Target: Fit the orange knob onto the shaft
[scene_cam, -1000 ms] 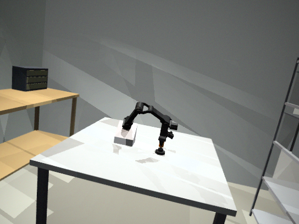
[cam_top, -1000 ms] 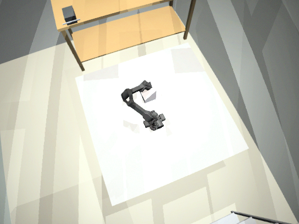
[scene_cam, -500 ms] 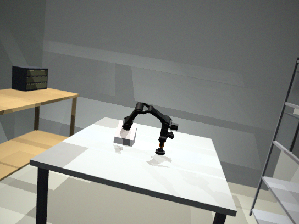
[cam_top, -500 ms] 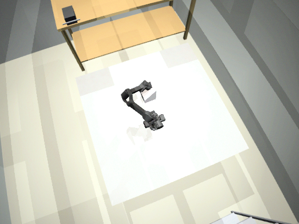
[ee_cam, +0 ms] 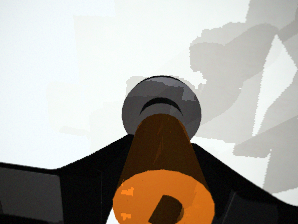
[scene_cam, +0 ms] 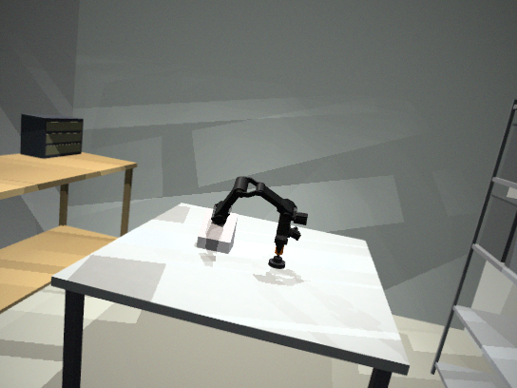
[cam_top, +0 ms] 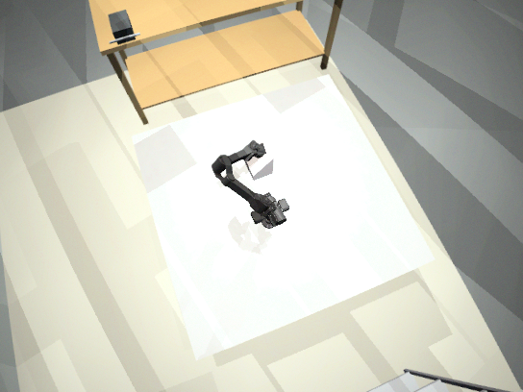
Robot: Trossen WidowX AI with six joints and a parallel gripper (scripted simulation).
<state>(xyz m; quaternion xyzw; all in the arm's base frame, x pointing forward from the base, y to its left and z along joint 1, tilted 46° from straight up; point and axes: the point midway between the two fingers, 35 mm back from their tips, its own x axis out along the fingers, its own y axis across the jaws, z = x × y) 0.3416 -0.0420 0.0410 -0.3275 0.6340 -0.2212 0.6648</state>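
My gripper tip is 2 cm below the orange knob. Also, from my gripper tip: dark round pedestal (4 cm below).
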